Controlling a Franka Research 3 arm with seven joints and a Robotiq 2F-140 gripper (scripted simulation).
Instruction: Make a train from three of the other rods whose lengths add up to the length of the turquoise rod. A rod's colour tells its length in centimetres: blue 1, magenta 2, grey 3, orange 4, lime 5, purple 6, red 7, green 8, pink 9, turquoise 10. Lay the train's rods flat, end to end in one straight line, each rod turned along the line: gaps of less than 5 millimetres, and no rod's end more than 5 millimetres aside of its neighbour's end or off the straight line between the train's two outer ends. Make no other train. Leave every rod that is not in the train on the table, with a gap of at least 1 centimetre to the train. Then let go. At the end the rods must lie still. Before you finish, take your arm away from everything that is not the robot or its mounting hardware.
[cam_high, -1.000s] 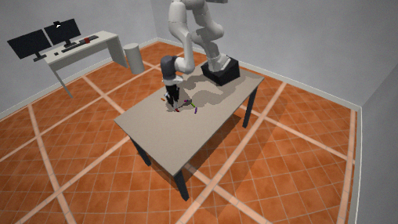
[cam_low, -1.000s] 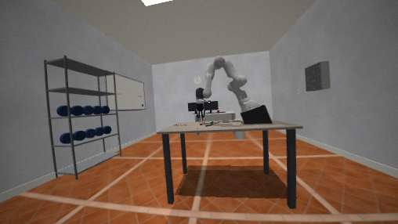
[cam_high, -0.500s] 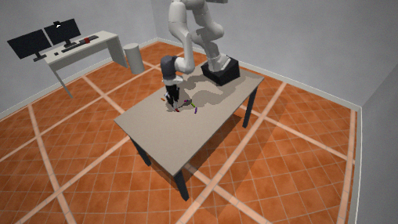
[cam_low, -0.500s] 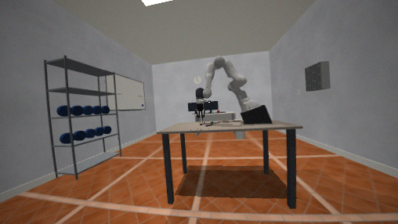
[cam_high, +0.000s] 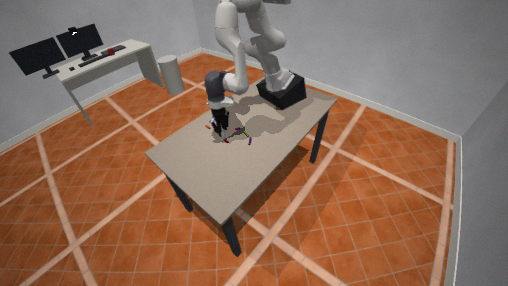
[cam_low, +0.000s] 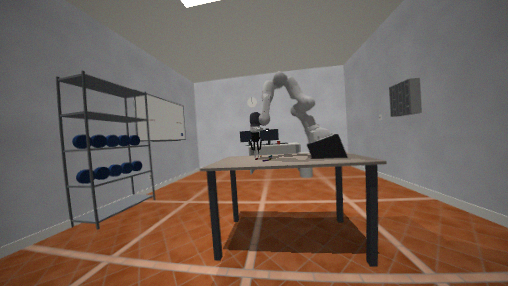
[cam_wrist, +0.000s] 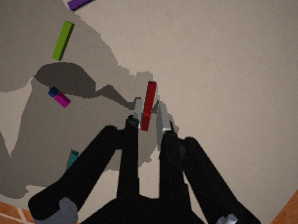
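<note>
Now: hand 50 mm above the red rod. From my hand the other things lie so: small blue rod 140 mm behind, 50 mm below, 10 mm to the right; magenta rod 120 mm behind, 50 mm below, 20 mm to the right; lime rod 130 mm behind, 60 mm to the left, 50 mm below.
</note>
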